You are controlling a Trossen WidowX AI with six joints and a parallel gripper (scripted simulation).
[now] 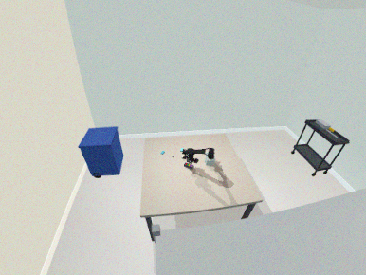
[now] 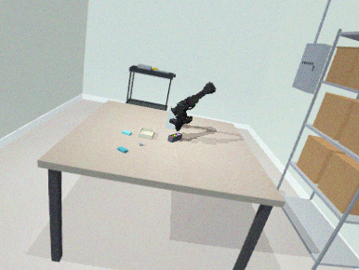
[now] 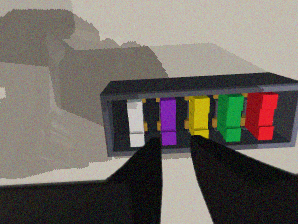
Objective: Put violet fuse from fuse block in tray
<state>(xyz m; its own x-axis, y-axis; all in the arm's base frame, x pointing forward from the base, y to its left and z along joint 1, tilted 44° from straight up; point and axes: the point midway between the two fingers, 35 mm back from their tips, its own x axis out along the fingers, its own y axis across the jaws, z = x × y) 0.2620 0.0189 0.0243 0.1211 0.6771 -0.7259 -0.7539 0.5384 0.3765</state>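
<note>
Now: the shallow beige tray 220 mm to the right of my gripper tip and 60 mm below it. From my gripper tip the other things lie so: grey bit (190 mm ahead, 240 mm to the right, 60 mm below).
</note>
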